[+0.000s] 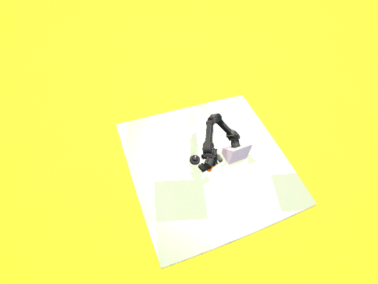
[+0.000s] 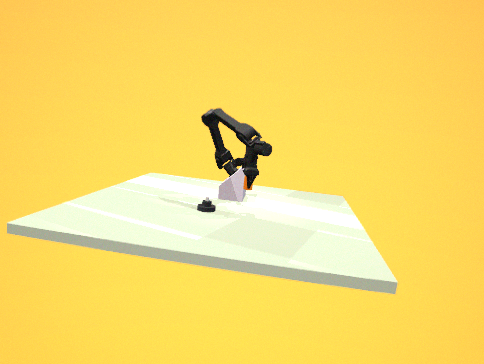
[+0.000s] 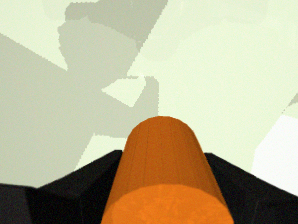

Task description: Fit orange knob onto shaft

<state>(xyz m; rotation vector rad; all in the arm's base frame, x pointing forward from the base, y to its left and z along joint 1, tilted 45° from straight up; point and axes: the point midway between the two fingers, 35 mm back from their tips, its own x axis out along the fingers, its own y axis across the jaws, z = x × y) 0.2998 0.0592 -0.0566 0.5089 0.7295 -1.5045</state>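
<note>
My gripper tip is 10 mm short of the dark round pedestal, 180 mm to the left of it and 90 mm above it. Round my gripper tip: orange knob: 30 mm above.
</note>
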